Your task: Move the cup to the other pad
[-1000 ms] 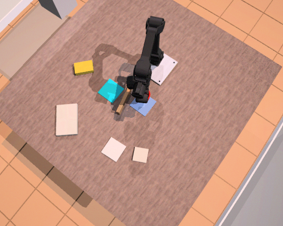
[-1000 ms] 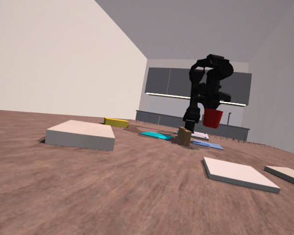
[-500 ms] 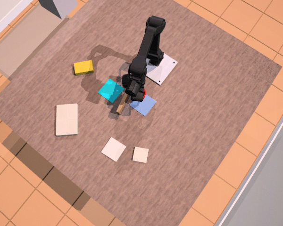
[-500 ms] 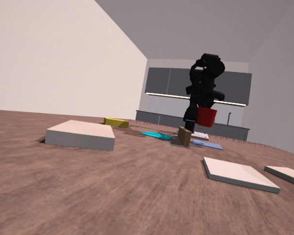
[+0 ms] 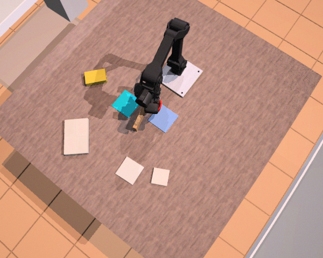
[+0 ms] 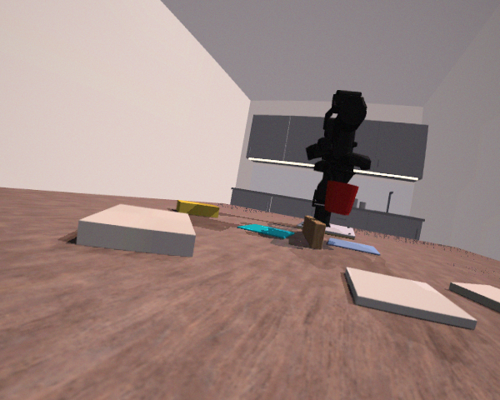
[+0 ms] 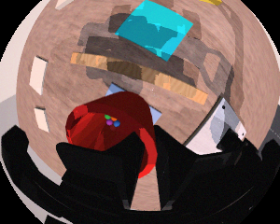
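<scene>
The teal pad lies 5 cm ahead of my gripper tip, 14 cm to the right of it and 11 cm below it. The rest, counted from my gripper tip: blue pad: 3 cm ahead, 6 cm to the left, 11 cm below; then wooden bar: 4 cm ahead, 4 cm to the right, 9 cm below; then red cup: 3 cm ahead, 1 cm to the left.
</scene>
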